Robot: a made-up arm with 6 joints. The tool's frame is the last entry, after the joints.
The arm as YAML. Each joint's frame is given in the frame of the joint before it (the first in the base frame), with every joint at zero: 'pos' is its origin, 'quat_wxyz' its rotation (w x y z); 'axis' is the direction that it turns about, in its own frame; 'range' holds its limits. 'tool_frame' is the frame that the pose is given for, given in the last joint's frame.
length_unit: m
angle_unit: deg
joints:
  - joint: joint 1
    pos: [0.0, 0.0, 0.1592]
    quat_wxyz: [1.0, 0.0, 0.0, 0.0]
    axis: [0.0, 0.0, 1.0]
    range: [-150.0, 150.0]
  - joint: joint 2
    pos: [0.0, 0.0, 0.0]
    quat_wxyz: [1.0, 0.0, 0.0, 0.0]
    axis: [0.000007, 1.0, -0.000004]
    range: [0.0, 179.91]
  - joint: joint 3
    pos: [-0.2, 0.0, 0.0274]
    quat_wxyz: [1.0, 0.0, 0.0, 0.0]
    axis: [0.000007, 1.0, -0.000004]
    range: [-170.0, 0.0]
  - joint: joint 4
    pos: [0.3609, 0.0, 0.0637]
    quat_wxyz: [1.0, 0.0, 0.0, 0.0]
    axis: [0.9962, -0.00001, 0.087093]
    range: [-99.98, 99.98]
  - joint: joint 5
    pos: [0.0, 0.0, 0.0]
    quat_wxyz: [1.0, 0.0, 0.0, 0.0]
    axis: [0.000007, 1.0, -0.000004]
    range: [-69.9, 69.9]
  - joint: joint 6
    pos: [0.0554, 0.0, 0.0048]
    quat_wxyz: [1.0, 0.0, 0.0, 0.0]
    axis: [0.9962, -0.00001, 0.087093]
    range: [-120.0, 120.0]
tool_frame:
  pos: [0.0, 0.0, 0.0]
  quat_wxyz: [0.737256, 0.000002, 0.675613, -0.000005]
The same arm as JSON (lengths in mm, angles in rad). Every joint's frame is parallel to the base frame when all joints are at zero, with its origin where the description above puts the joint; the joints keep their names.
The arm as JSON. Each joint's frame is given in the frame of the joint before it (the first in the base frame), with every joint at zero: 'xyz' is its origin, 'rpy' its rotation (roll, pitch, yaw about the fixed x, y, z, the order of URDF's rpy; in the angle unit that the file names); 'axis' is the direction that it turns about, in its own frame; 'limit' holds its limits. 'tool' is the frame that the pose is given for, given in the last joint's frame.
{"units": {"length": "mm", "angle": "rad"}, "joints": [
  {"name": "joint 1", "type": "revolute", "origin": {"xyz": [0.0, 0.0, 159.2], "rpy": [0.0, 0.0, 0.0]}, "axis": [0.0, 0.0, 1.0], "limit": {"lower": -2.618, "upper": 2.618}},
  {"name": "joint 2", "type": "revolute", "origin": {"xyz": [0.0, 0.0, 0.0], "rpy": [0.0, 0.0, 0.0]}, "axis": [0.0, 1.0, 0.0], "limit": {"lower": 0.0, "upper": 3.14}},
  {"name": "joint 3", "type": "revolute", "origin": {"xyz": [-200.0, 0.0, 27.4], "rpy": [0.0, 0.0, 0.0]}, "axis": [0.0, 1.0, 0.0], "limit": {"lower": -2.9671, "upper": 0.0}},
  {"name": "joint 4", "type": "revolute", "origin": {"xyz": [360.9, 0.0, 63.7], "rpy": [0.0, 0.0, 0.0]}, "axis": [0.9962, 0.0, 0.0871], "limit": {"lower": -1.745, "upper": 1.745}},
  {"name": "joint 5", "type": "revolute", "origin": {"xyz": [0.0, 0.0, 0.0], "rpy": [0.0, 0.0, 0.0]}, "axis": [0.0, 1.0, 0.0], "limit": {"lower": -1.22, "upper": 1.22}},
  {"name": "joint 6", "type": "revolute", "origin": {"xyz": [55.4, 0.0, 4.8], "rpy": [0.0, 0.0, 0.0]}, "axis": [0.9962, 0.0, 0.0871], "limit": {"lower": -2.0944, "upper": 2.0944}}
], "tool": {"origin": {"xyz": [0.0, 0.0, 0.0], "rpy": [0.0, 1.4836, -0.0001]}}}

